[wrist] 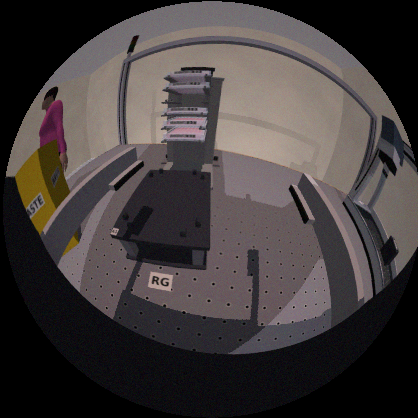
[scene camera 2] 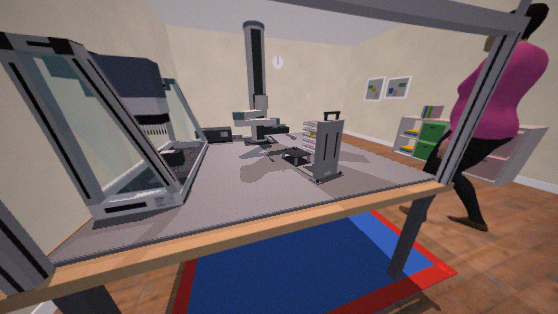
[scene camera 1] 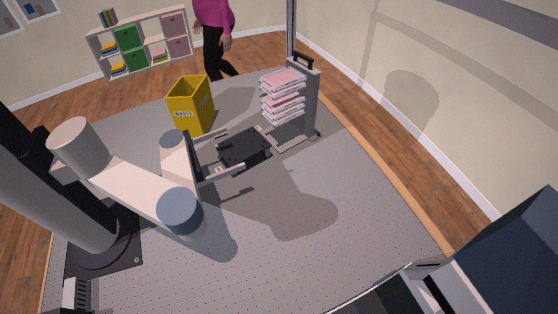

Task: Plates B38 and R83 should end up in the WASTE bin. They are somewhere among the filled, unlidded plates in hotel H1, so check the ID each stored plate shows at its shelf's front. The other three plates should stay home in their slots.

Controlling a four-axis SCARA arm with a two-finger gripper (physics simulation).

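Pixels of known places: gripper, between the fingertips: [wrist: 215, 161] [scene camera 2: 284, 139] [scene camera 1: 234, 145]; arm's base, origin of its link: [scene camera 2: 259, 141] [scene camera 1: 104, 235].
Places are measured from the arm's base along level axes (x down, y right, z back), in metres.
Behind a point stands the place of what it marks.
Note:
Hotel H1 [scene camera 1: 311, 102] {y -0.117, x -0.185, z -0.823 m} [scene camera 2: 328, 150] {y -0.178, x -0.159, z -0.837 m} [wrist: 215, 112] {y -0.122, x -0.181, z -0.819 m} is a grey upright tower with a black handle. In the wrist view its upper pair of pink-filled plates [wrist: 187, 88] {y -0.160, x -0.238, z -0.705 m} sits above a bare shelf level, with more plates [wrist: 184, 136] {y -0.150, x -0.132, z -0.682 m} below. The stack of plates [scene camera 1: 282, 79] [scene camera 2: 309, 135] also shows in both scene views. Their front ID labels are too small to read. The yellow WASTE bin [scene camera 1: 185, 124] {y -0.326, x -0.081, z -0.390 m} [wrist: 37, 175] {y -0.299, x -0.173, z -0.439 m} stands open-topped, left of the hotel in the wrist view. My gripper [scene camera 1: 232, 149] {y -0.061, x -0.148, z -0.538 m} [wrist: 215, 161] {y -0.061, x -0.148, z -0.538 m} is open and empty, facing the hotel from a distance, with its fingers around the low black stand's near part in scene camera 1.
The low black stand [scene camera 1: 245, 146] {y -0.118, x -0.073, z -0.579 m} [scene camera 2: 296, 156] {y -0.097, x -0.073, z -0.656 m} [wrist: 170, 205] {y -0.115, x -0.073, z -0.551 m} lies between gripper and hotel; an RG label [wrist: 160, 281] {y -0.104, x -0.013, z -0.468 m} is on the table before it. A large dark-blue machine [scene camera 1: 520, 250] {y 0.491, x -0.476, z -0.698 m} [scene camera 2: 127, 80] {y 0.530, x -0.438, z -0.778 m} stands across the table. A person [scene camera 1: 215, 20] [scene camera 2: 500, 100] [wrist: 52, 125] is beyond the table edge.

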